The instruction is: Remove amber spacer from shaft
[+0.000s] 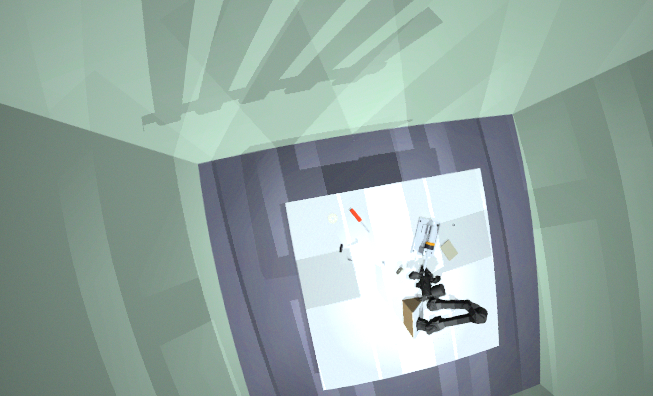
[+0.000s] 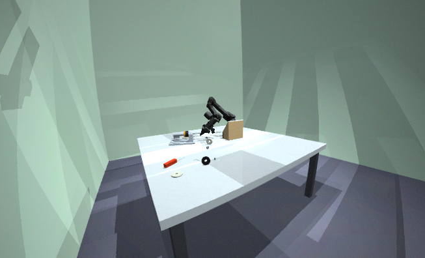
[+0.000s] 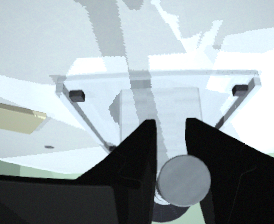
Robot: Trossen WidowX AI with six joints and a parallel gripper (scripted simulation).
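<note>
The thin shaft lies 5 cm ahead of my gripper tip, 2 cm to the right of it and 2 cm above it. From my gripper tip the other things lie so: red-handled screwdriver 34 cm ahead, 33 cm to the left, 5 cm below; pale yellow square 3 cm ahead, 22 cm to the right, 5 cm below; white washer 39 cm ahead, 49 cm to the left, 5 cm below.
</note>
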